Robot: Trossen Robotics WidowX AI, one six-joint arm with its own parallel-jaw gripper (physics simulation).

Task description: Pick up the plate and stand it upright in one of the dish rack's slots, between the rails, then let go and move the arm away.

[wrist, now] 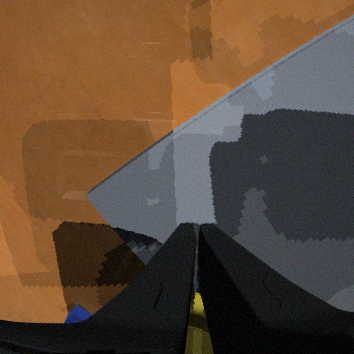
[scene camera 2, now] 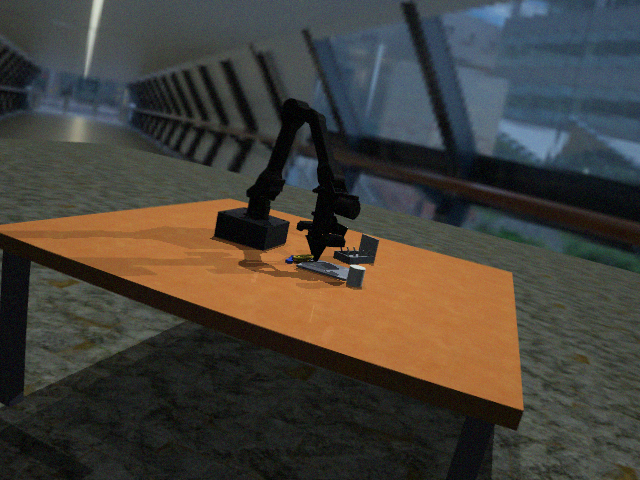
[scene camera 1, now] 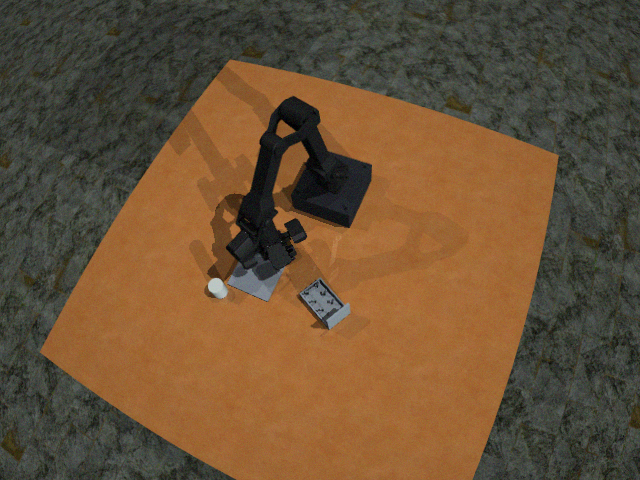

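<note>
The plate (scene camera 2: 302,257) (wrist: 198,302) is a small round yellow dish with a raised rim. In the wrist view a strip of it shows in the narrow gap between the fingers, below the tips; the fingers hide the rest. In scene camera 2 it lies low beside the fingertips, on their base side. My gripper (scene camera 2: 316,258) (wrist: 194,235) is shut, tips low over the grey board, with nothing seen between the tips. In scene camera 1 the arm hides the plate. The grey dish rack (scene camera 1: 338,316) (scene camera 2: 369,248) stands apart, with small upright pegs and a raised end panel.
A flat grey board (scene camera 1: 255,287) (wrist: 195,190) lies under the gripper. A white cylinder (scene camera 1: 217,288) (scene camera 2: 355,276) stands beside the board's outer edge. A blue piece (scene camera 2: 289,260) (wrist: 77,315) lies by the plate. The black robot base (scene camera 1: 330,191) (scene camera 2: 250,227) is behind.
</note>
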